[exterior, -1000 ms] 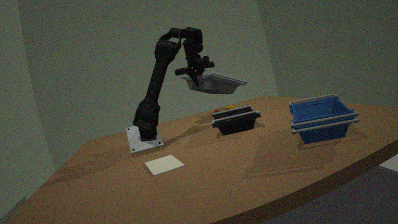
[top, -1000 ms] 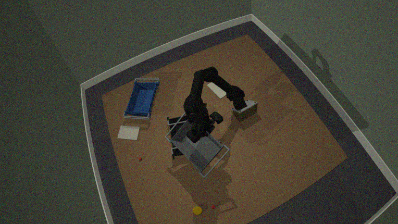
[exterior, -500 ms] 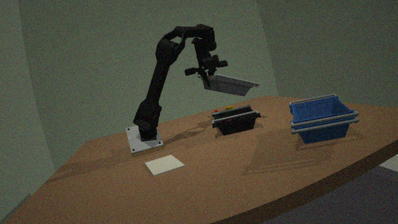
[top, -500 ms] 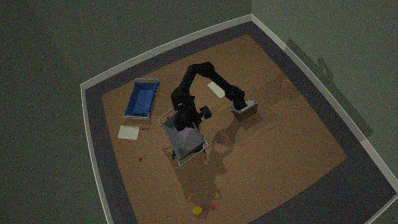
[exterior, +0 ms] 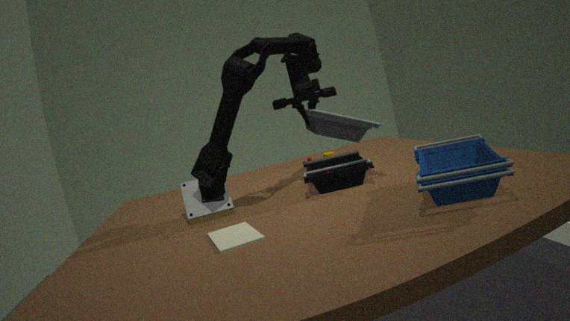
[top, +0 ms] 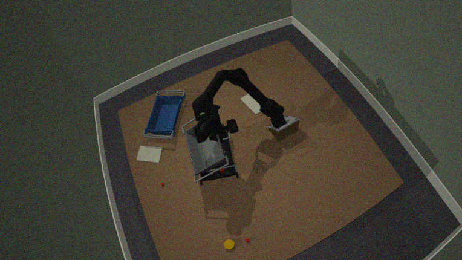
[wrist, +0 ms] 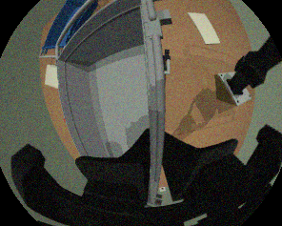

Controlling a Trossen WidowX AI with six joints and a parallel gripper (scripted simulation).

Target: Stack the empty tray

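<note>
Right now my gripper tip is 80 mm short of the grey tray and 10 mm to the left of it. The rest, counted from my gripper tip: yellow disc (450 mm to the left, 170 mm below, 150 mm ahead).
</note>
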